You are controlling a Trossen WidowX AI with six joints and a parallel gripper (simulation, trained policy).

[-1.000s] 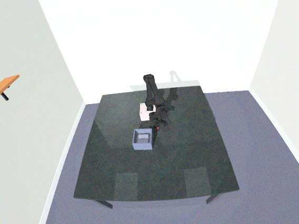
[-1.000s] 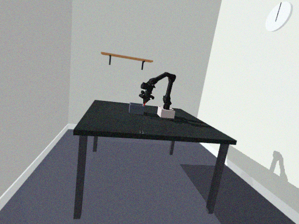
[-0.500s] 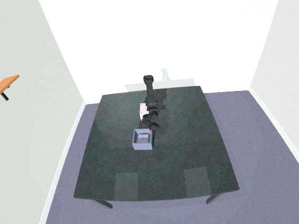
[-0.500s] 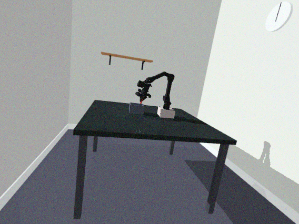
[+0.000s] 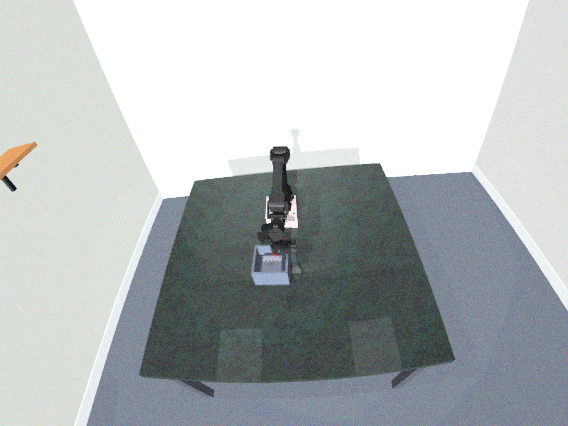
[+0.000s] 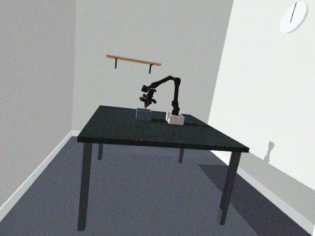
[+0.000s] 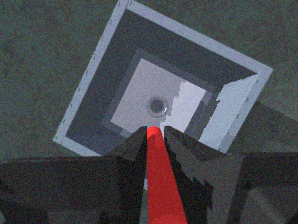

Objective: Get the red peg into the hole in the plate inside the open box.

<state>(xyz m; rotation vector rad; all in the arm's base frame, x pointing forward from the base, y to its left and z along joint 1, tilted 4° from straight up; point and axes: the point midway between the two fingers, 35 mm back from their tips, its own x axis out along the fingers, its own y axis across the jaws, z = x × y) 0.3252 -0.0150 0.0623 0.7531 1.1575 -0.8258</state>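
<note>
The red peg lies 1 cm behind my gripper tip, 1 cm to the left of it and 2 cm above it. Round my gripper tip: grey box: 1 cm ahead, 2 cm to the right, 10 cm below.
</note>
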